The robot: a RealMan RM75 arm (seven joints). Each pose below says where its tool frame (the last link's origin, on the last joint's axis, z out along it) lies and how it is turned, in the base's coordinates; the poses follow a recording.
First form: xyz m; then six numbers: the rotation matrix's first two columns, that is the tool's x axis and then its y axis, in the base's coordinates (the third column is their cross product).
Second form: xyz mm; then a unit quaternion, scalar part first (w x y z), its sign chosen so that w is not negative. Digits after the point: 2 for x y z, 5 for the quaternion.
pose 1, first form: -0.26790 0.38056 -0.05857 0.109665 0.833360 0.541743 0.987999 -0.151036 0.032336
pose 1, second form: -267.90 380.56 -58.57 0.17227 -0.72468 -0.62834 -0.22442
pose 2, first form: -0.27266 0.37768 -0.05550 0.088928 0.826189 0.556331 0.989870 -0.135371 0.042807
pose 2, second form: -272.66 377.68 -55.50 0.17585 -0.71662 -0.63355 -0.23269
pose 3, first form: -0.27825 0.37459 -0.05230 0.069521 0.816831 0.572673 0.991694 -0.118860 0.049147
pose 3, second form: -278.25 374.59 -52.30 0.18190 -0.70829 -0.63834 -0.24033
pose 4, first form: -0.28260 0.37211 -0.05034 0.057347 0.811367 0.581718 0.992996 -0.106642 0.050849
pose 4, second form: -282.60 372.11 -50.34 0.18635 -0.70281 -0.64184 -0.24367
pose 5, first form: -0.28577 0.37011 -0.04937 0.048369 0.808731 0.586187 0.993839 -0.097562 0.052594
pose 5, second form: -285.77 370.11 -49.37 0.18864 -0.69900 -0.64470 -0.24532
